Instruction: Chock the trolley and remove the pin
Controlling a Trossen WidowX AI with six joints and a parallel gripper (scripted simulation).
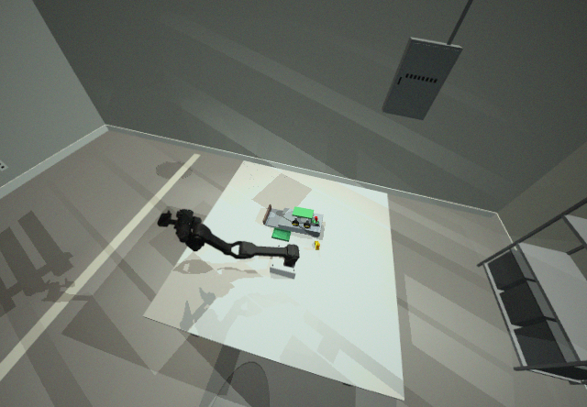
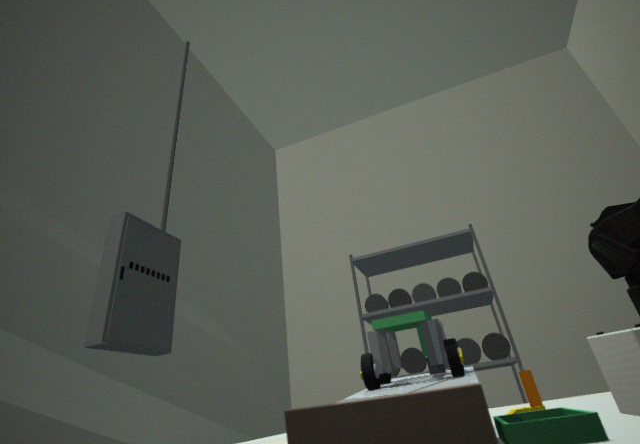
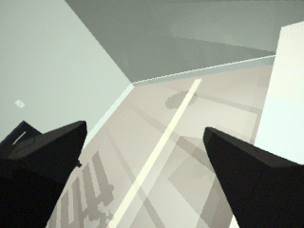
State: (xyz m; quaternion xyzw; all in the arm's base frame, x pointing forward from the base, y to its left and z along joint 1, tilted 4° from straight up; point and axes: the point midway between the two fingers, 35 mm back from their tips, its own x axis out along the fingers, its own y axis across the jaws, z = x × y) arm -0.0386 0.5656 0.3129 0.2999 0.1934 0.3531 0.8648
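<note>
Right now my gripper tip is 76 cm to the left of the yellow chock, 34 cm above it and 20 cm short of it. Also, from my gripper tip: green tray 51 cm to the right, 36 cm below, 22 cm ahead; then brown block 37 cm to the right, 34 cm ahead, 33 cm below; then green-topped trolley 63 cm to the right, 33 cm ahead, 25 cm below.
</note>
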